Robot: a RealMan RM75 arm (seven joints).
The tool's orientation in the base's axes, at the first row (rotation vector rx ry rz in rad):
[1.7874, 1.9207, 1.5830]
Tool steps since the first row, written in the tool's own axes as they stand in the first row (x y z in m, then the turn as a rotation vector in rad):
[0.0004, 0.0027, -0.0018, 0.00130, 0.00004, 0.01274]
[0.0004, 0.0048, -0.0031, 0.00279, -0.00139, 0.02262]
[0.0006, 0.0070, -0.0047, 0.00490, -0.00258, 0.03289]
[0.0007, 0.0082, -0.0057, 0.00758, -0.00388, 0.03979]
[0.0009, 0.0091, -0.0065, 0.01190, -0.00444, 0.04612]
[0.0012, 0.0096, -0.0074, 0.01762, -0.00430, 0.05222]
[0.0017, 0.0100, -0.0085, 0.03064, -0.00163, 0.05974]
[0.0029, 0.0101, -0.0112, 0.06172, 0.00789, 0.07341]
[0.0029, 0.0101, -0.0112, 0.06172, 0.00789, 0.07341]
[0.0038, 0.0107, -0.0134, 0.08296, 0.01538, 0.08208]
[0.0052, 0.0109, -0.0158, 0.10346, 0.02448, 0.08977]
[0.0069, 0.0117, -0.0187, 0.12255, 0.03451, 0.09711]
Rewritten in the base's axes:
[0.0006, -0.0013, 0.0029, 0.00790, 0.00866, -0.00517]
[0.0012, -0.0026, 0.0050, 0.01286, 0.01605, -0.00991]
[0.0016, -0.0039, 0.0074, 0.01805, 0.02411, -0.01434]
[0.0017, -0.0046, 0.0087, 0.02079, 0.03060, -0.01695]
[0.0018, -0.0052, 0.0098, 0.02314, 0.03785, -0.01789]
[0.0014, -0.0056, 0.0107, 0.02539, 0.04590, -0.01746]
[0.0008, -0.0059, 0.0118, 0.02799, 0.05988, -0.01190]
[-0.0012, -0.0067, 0.0138, 0.03358, 0.09001, 0.00554]
[-0.0012, -0.0067, 0.0138, 0.03358, 0.09001, 0.00554]
[-0.0025, -0.0074, 0.0157, 0.03764, 0.10999, 0.01845]
[-0.0044, -0.0078, 0.0177, 0.04241, 0.12847, 0.03252]
[-0.0063, -0.0084, 0.0206, 0.04804, 0.14546, 0.04662]

